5 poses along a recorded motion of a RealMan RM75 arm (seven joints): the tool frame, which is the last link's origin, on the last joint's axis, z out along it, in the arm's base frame.
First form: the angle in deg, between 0 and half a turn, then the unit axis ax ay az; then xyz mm.
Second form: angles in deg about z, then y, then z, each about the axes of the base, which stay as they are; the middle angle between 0 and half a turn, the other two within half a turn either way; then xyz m. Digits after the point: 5 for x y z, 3 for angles.
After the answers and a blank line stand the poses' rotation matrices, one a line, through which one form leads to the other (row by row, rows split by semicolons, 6 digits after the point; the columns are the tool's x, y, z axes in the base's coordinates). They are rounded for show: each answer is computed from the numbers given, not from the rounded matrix.
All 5 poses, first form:
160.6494, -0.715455, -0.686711, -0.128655, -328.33, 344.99, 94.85
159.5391, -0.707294, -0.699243, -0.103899, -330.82, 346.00, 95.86
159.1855, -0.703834, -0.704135, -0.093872, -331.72, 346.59, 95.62
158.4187, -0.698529, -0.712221, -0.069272, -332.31, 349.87, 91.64
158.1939, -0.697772, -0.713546, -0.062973, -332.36, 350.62, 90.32
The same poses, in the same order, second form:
-170.865, 155.691, 96.787, -0.32833, 0.34499, 0.09485
-164.601, 156.348, 104.743, -0.33082, 0.34600, 0.09586
-162.084, 156.590, 107.940, -0.33172, 0.34659, 0.09562
-155.530, 157.019, 115.582, -0.33231, 0.34987, 0.09164
-153.744, 157.043, 117.537, -0.33236, 0.35062, 0.09032

0.051327 0.997496 -0.048646; 0.912237 -0.027004 0.408771; 0.406434 -0.065358 -0.911340
0.032057 0.994258 -0.102095; 0.921618 0.010123 0.387965; 0.386771 -0.106530 -0.916002
0.023698 0.992200 -0.122381; 0.925487 0.024518 0.377986; 0.378038 -0.122220 -0.917687
0.011782 0.985617 -0.168585; 0.934657 0.049060 0.352149; 0.355355 -0.161718 -0.920636
0.010487 0.983552 -0.180321; 0.936767 0.053419 0.345852; 0.349796 -0.172546 -0.920799

